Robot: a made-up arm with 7 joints.
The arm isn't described. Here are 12 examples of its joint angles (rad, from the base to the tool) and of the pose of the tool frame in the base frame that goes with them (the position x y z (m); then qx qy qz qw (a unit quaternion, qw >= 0)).
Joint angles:
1: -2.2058 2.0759 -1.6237 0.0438 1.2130 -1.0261 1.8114
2: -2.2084 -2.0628 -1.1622 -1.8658 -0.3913 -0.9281 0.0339
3: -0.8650 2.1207 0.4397 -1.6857 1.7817 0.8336 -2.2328
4: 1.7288 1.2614 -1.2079 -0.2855 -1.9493 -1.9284 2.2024
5: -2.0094 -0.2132 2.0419 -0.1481 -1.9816 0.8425 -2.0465
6: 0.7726 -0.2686 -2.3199 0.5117 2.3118 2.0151 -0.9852
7: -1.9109 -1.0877 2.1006 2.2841 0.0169 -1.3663 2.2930
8: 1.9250 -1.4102 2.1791 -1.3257 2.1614 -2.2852 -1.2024
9: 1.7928 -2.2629 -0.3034 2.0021 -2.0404 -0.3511 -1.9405
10: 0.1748 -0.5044 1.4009 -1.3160 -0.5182 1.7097 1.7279
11: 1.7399 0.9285 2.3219 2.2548 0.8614 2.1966 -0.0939
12: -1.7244 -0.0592 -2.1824 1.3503 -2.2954 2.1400 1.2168
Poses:
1: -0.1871 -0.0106 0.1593 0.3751 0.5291 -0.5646 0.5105
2: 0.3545 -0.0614 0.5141 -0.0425 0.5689 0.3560 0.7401
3: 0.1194 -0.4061 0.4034 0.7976 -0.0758 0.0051 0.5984
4: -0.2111 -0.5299 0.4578 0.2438 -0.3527 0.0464 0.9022
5: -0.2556 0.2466 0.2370 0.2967 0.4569 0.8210 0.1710
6: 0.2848 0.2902 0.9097 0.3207 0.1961 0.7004 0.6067
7: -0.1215 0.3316 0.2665 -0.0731 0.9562 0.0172 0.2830
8: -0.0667 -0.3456 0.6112 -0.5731 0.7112 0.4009 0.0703
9: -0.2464 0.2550 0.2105 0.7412 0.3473 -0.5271 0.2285
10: 0.3873 -0.0957 0.4265 0.5579 0.0537 -0.6887 0.4600
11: 0.2285 -0.0121 0.2475 0.9633 -0.1181 0.2274 0.0794
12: -0.6118 -0.0497 0.7010 -0.9083 0.1895 0.1248 0.3514
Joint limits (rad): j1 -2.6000..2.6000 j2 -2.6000..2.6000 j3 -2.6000..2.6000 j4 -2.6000..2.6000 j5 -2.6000..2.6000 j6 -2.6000..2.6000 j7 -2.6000..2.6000
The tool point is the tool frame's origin. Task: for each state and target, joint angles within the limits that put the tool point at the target. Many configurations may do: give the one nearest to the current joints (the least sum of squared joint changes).
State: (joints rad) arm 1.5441 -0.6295 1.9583 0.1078 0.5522 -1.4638 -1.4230
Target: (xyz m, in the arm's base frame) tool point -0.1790 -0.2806 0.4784
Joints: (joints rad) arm 1.6288 -0.7891 1.7859 0.1656 0.7205 -1.5467 -1.2290
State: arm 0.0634 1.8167 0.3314 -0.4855 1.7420 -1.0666 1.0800
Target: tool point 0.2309 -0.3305 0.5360
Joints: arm 0.0537 1.3333 -0.0174 -0.5113 2.2403 -0.9806 0.7932
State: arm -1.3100 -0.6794 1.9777 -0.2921 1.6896 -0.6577 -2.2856
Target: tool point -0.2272 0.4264 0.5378
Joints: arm -1.5904 -1.0016 2.4189 -0.5262 1.6665 -0.4879 -2.2658
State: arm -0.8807 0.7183 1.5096 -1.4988 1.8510 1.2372 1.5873
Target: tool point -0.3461 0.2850 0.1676
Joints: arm -1.2888 0.4633 2.4455 -2.0097 1.9219 1.3913 1.8658
